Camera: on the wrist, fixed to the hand. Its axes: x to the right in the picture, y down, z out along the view.
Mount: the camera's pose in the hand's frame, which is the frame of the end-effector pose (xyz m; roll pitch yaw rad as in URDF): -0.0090 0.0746 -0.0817 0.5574 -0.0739 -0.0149
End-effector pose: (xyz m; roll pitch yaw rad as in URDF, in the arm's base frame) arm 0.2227 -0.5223 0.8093 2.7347 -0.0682 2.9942
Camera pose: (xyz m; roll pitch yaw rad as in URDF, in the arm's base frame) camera 0.2439 -0.4889 0.9130 -2.9911 0.0056 2.9786
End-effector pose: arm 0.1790 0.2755 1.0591 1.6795 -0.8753 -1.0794
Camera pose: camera 0.2107 0.3713 1.1054 2.3191 -0.8495 -1.1883
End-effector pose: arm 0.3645 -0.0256 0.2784 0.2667 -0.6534 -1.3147
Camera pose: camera 0.4622 -0.0298 0.2260 0.8521 -0.7203 -1.3597
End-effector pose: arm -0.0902 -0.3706 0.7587 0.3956 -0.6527 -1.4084
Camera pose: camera 0.0122 -0.3753 0.7162 0.9877 -0.7144 -1.4642
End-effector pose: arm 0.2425 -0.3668 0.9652 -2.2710 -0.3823 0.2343
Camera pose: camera 0.2616 -0.4759 0.9578 -1.7392 -0.3452 0.3045
